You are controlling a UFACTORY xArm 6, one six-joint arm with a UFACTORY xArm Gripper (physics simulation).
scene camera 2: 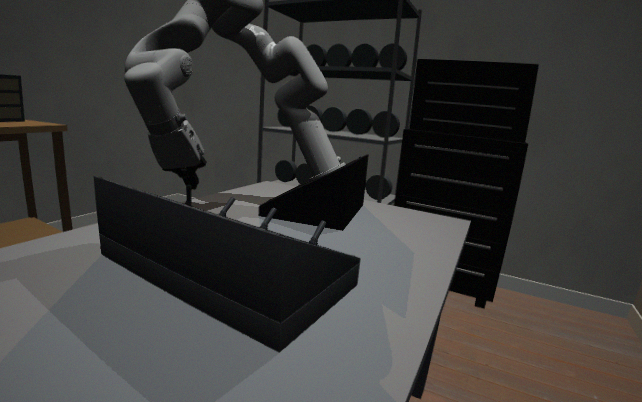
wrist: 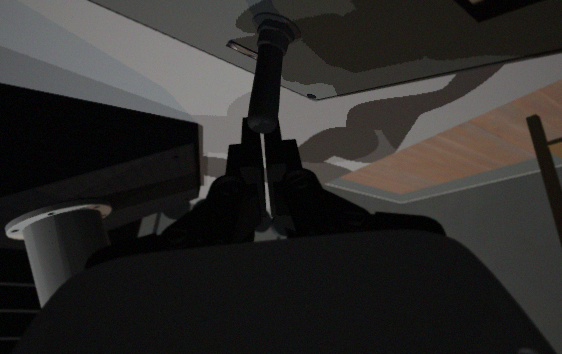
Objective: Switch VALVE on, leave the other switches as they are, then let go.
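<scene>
The dark switch box (scene camera 2: 190,250) stands on the table with its back to scene camera 2. Three levers (scene camera 2: 227,206) (scene camera 2: 268,219) (scene camera 2: 317,233) show above its top edge. In the wrist view a dark lever (wrist: 266,82) rises from the grey panel (wrist: 425,42), its rounded tip right at the fingertips. The VALVE label cannot be read, so which lever this is cannot be told. My gripper (scene camera 2: 188,201) (wrist: 263,142) is shut with nothing between its fingers, pointing down at the box's far left end. The lever's tip covers part of the fingertips; contact cannot be told.
A dark slanted box (scene camera 2: 320,200) (wrist: 100,140) stands farther back on the table (scene camera 2: 430,240), by a second arm-like form (scene camera 2: 315,142). Behind are a rack (scene camera 2: 260,100) with dark round items and a black drawer cabinet (scene camera 2: 465,165). A wooden table (scene camera 2: 59,170) stands at the left.
</scene>
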